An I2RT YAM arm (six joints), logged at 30 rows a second.
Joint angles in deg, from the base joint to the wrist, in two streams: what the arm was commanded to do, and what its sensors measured. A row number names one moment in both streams.
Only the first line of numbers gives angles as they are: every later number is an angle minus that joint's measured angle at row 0.
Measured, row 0: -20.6 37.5 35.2 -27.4 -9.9 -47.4
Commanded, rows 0 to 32: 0.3 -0.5 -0.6 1.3 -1.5 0.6; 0.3 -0.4 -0.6 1.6 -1.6 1.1; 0.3 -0.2 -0.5 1.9 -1.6 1.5; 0.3 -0.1 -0.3 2.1 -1.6 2.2; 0.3 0.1 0.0 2.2 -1.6 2.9; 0.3 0.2 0.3 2.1 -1.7 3.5; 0.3 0.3 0.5 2.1 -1.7 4.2; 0.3 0.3 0.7 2.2 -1.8 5.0; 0.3 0.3 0.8 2.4 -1.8 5.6; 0.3 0.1 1.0 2.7 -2.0 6.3; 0.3 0.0 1.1 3.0 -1.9 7.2; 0.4 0.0 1.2 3.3 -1.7 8.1; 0.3 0.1 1.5 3.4 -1.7 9.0; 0.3 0.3 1.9 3.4 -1.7 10.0; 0.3 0.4 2.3 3.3 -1.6 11.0; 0.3 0.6 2.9 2.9 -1.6 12.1; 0.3 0.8 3.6 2.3 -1.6 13.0; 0.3 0.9 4.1 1.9 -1.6 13.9; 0.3 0.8 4.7 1.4 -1.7 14.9; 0.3 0.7 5.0 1.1 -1.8 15.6; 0.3 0.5 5.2 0.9 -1.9 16.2; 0.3 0.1 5.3 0.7 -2.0 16.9; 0.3 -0.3 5.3 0.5 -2.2 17.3; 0.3 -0.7 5.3 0.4 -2.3 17.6; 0.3 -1.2 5.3 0.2 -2.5 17.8; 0.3 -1.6 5.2 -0.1 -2.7 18.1; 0.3 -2.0 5.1 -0.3 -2.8 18.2; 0.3 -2.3 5.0 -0.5 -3.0 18.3; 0.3 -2.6 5.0 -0.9 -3.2 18.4; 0.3 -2.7 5.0 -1.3 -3.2 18.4; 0.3 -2.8 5.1 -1.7 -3.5 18.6; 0.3 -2.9 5.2 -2.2 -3.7 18.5; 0.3 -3.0 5.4 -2.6 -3.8 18.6
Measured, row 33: 0.0 -2.5 4.5 -0.6 -2.2 17.9
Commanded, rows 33 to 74: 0.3 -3.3 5.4 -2.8 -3.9 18.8; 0.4 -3.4 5.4 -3.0 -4.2 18.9; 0.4 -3.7 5.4 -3.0 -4.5 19.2; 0.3 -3.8 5.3 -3.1 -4.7 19.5; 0.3 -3.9 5.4 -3.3 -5.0 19.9; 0.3 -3.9 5.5 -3.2 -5.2 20.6; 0.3 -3.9 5.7 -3.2 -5.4 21.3; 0.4 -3.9 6.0 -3.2 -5.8 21.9; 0.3 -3.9 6.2 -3.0 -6.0 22.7; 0.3 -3.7 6.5 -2.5 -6.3 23.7; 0.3 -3.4 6.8 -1.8 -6.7 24.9; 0.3 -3.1 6.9 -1.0 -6.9 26.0; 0.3 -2.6 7.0 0.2 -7.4 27.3; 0.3 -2.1 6.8 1.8 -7.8 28.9; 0.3 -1.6 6.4 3.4 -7.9 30.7; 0.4 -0.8 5.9 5.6 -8.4 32.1; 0.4 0.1 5.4 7.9 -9.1 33.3; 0.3 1.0 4.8 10.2 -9.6 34.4; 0.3 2.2 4.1 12.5 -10.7 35.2; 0.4 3.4 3.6 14.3 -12.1 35.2; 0.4 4.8 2.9 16.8 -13.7 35.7; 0.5 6.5 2.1 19.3 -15.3 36.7; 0.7 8.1 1.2 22.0 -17.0 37.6; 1.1 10.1 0.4 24.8 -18.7 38.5; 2.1 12.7 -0.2 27.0 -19.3 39.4; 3.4 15.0 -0.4 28.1 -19.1 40.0; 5.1 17.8 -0.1 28.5 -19.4 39.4; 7.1 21.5 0.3 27.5 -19.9 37.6; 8.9 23.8 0.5 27.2 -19.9 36.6; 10.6 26.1 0.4 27.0 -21.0 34.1; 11.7 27.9 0.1 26.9 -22.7 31.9; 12.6 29.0 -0.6 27.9 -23.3 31.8; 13.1 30.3 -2.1 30.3 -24.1 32.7; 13.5 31.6 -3.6 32.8 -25.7 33.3; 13.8 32.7 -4.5 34.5 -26.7 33.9; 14.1 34.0 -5.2 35.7 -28.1 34.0; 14.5 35.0 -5.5 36.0 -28.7 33.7; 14.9 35.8 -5.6 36.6 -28.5 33.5; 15.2 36.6 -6.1 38.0 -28.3 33.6; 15.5 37.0 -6.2 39.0 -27.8 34.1; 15.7 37.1 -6.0 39.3 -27.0 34.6; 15.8 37.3 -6.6 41.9 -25.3 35.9
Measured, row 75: 15.1 37.2 -6.4 34.7 -25.1 34.8
